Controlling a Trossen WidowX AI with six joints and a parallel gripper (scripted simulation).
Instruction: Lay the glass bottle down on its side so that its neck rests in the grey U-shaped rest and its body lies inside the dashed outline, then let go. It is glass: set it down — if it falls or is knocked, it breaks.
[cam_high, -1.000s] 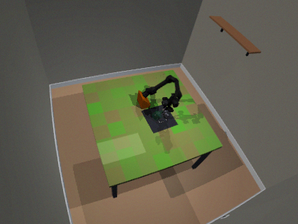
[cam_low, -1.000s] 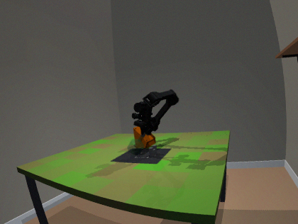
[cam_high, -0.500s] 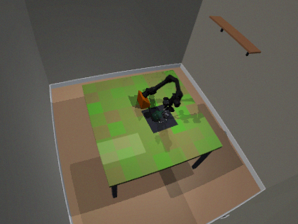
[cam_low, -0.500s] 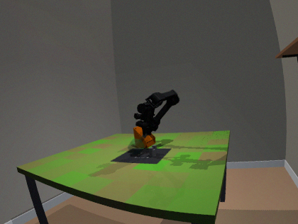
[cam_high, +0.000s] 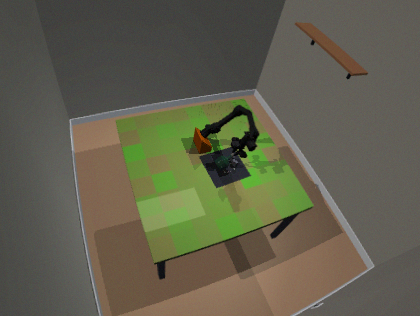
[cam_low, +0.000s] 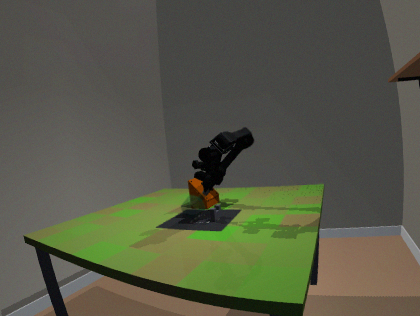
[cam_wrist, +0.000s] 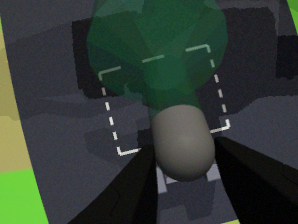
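My gripper tip is 40 mm to the left of the green glass bottle and 40 mm above it. Round my gripper tip: dark mat: 140 mm below, 40 mm to the right, 10 mm ahead.
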